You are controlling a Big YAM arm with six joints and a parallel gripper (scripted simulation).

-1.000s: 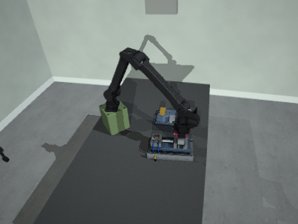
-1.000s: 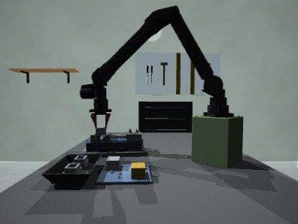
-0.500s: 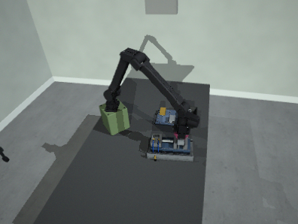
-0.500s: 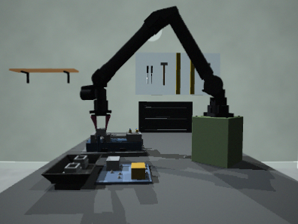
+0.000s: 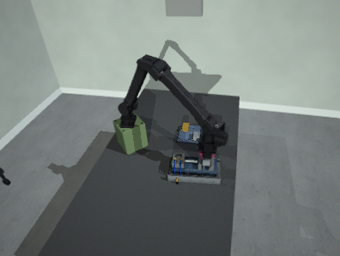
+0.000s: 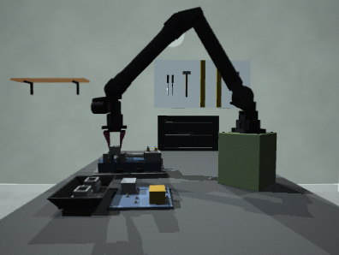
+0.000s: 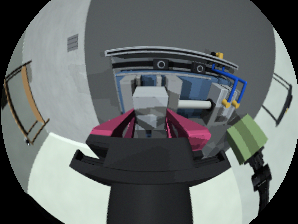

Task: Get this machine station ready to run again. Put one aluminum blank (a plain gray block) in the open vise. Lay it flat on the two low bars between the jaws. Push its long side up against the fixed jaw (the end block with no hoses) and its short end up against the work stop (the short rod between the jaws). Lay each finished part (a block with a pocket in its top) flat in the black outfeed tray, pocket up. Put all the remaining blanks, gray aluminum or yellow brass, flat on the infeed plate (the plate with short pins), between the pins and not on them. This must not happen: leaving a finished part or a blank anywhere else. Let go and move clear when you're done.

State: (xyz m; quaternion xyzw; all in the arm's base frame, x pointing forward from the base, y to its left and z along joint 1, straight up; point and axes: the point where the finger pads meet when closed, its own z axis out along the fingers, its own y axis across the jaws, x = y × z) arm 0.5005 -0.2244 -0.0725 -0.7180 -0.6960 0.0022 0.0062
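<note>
Now: hand 20 mm above the gray aluminum blank. Also, from my hand: vise (70 mm behind, 10 mm to the left, 80 mm below); then yellow brass blank (140 mm behind, 390 mm to the left, 90 mm below).
</note>
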